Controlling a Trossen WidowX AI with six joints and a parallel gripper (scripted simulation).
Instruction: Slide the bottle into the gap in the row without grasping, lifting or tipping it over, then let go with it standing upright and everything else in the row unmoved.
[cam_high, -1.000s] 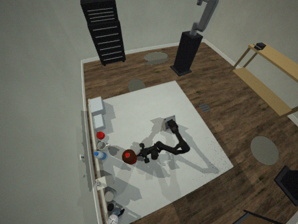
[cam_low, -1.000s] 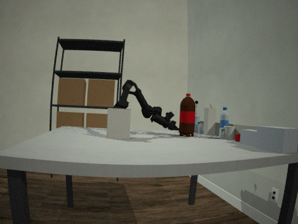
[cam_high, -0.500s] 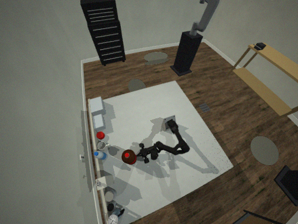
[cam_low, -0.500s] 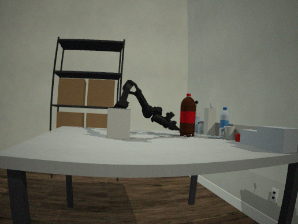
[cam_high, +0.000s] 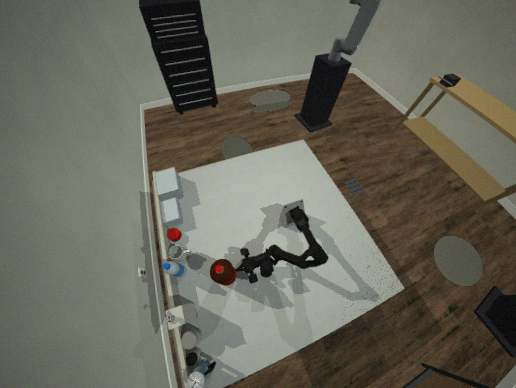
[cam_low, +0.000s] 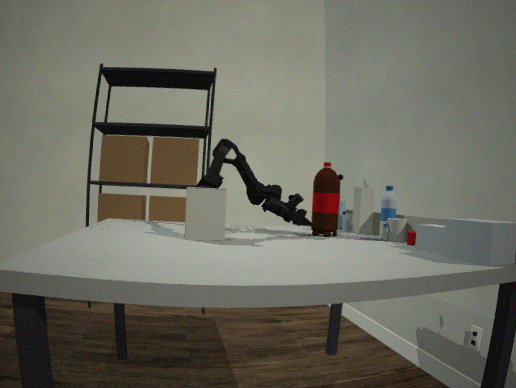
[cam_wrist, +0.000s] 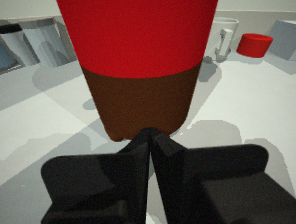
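My gripper is now 9 cm below the brown cola bottle, 9 cm short of it and 1 cm to the left of it. The rest, counted from my hand: french press 35 cm ahead, 33 cm to the left, 8 cm above; then water bottle 32 cm ahead, 15 cm to the right, 5 cm above.
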